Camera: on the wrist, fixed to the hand. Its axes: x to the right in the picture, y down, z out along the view.
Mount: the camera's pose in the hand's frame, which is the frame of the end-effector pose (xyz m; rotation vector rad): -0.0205 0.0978 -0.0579 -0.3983 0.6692 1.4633
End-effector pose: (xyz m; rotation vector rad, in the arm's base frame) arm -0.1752 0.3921 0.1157 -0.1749 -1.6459 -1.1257
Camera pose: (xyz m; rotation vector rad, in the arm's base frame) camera -0.0677 0.4108 0.1535 -0.9528 -0.3676 -0.2374
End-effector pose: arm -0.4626 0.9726 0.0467 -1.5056 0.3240 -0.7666
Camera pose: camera -0.4897 0.9304 -0.0573 -0.8955 1.8908 0.0583
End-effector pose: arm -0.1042 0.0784 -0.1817 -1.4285 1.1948 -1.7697
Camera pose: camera -0.1641 0.0692 -0.2800 0.1941 2.1559 -0.8691
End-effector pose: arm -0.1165 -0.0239 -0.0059 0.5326 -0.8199 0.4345
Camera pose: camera -0.1504 0.0843 -0.0277 -0.6856 -0.4848 1.6315
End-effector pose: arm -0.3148 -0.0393 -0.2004 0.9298 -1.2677 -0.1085
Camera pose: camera -0.3128 0.0659 -0.1529 -0.4342 -0.9586 0.9814
